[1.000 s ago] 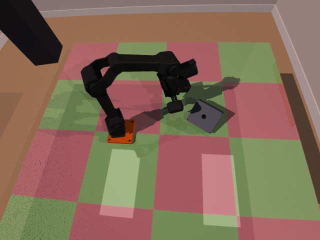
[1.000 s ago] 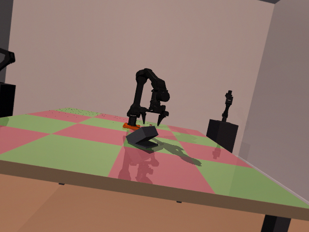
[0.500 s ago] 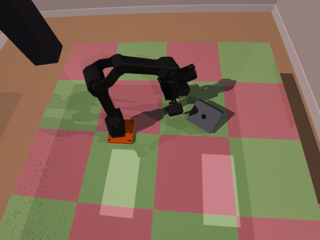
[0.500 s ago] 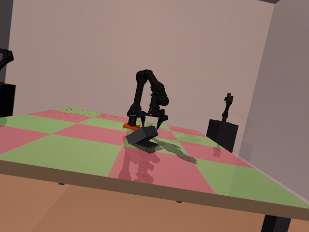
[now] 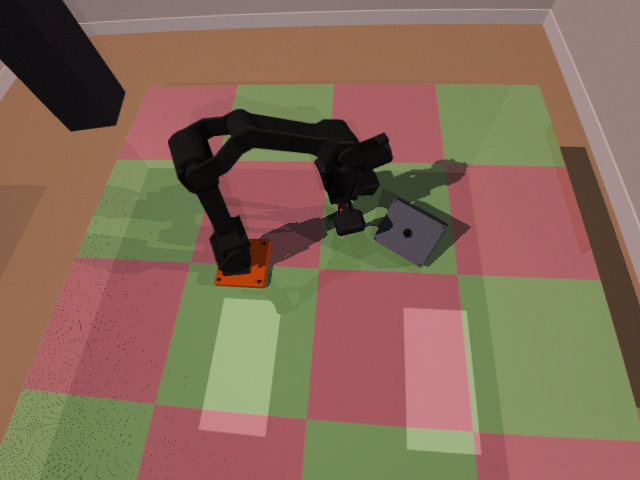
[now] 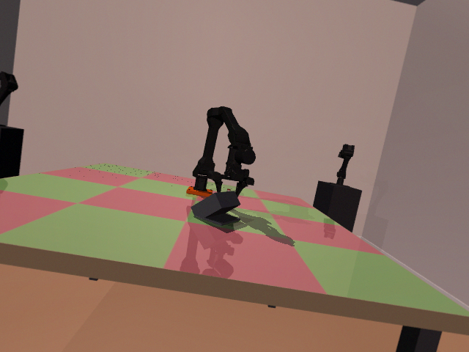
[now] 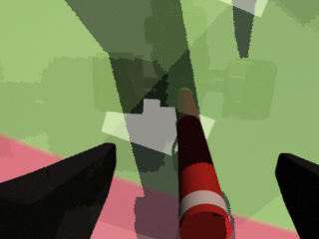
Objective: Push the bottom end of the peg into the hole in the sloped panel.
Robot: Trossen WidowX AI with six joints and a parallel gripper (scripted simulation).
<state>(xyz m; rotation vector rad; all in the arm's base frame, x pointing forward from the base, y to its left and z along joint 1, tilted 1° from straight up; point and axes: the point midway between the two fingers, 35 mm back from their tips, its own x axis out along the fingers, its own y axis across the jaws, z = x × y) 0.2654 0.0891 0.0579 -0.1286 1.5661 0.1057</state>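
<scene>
Right now my gripper tip is 2 cm below the dark red peg. Round my gripper tip: grey sloped panel: 16 cm ahead, 6 cm to the right.
</scene>
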